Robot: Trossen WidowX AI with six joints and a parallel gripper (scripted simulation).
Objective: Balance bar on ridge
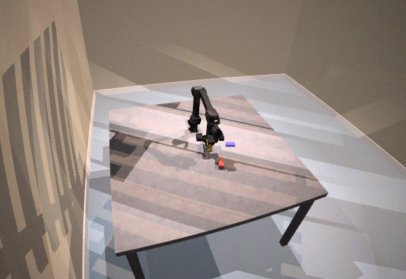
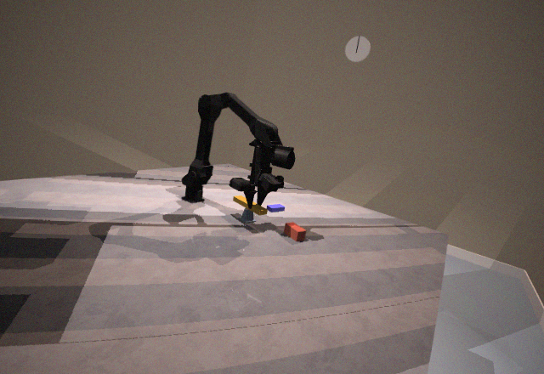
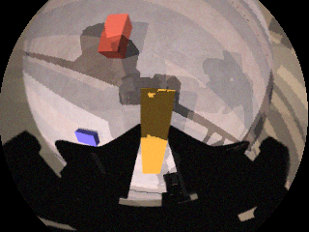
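My gripper tip is 3 cm past the yellow bar and 1 cm to the right of it. From my gripper tip the other things lie so: blue flat block 18 cm to the left, 5 cm below, 3 cm behind; red block 15 cm ahead, 4 cm to the left, 4 cm below.
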